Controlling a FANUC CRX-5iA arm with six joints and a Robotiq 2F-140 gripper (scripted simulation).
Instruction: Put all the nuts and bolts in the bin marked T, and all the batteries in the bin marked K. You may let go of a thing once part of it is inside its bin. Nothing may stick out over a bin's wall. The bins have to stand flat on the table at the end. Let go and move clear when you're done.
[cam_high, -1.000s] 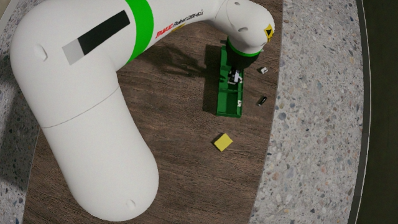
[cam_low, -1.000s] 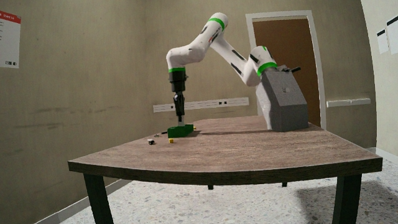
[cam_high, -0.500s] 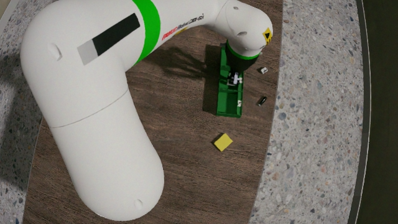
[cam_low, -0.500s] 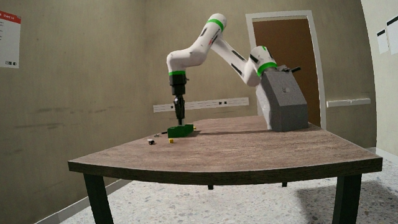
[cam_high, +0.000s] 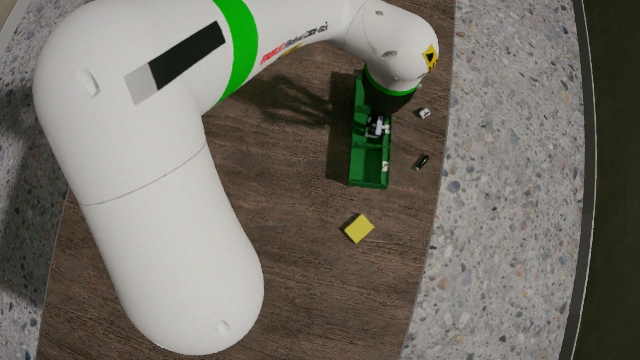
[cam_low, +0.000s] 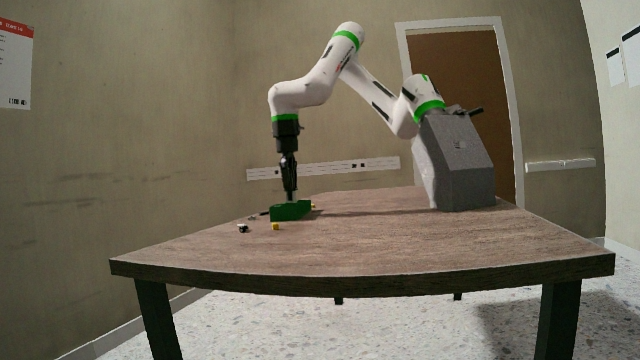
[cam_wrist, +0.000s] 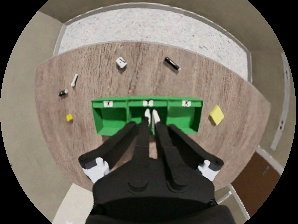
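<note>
Now: hand 30 mm above the green bins and 10 mm to the right of it. Round my hand: pale bolt (240 mm to the left, 70 mm ahead, 40 mm below); yellow cube (270 mm to the left, 50 mm behind, 40 mm below); white nut (120 mm ahead, 90 mm to the left, 40 mm below).
</note>
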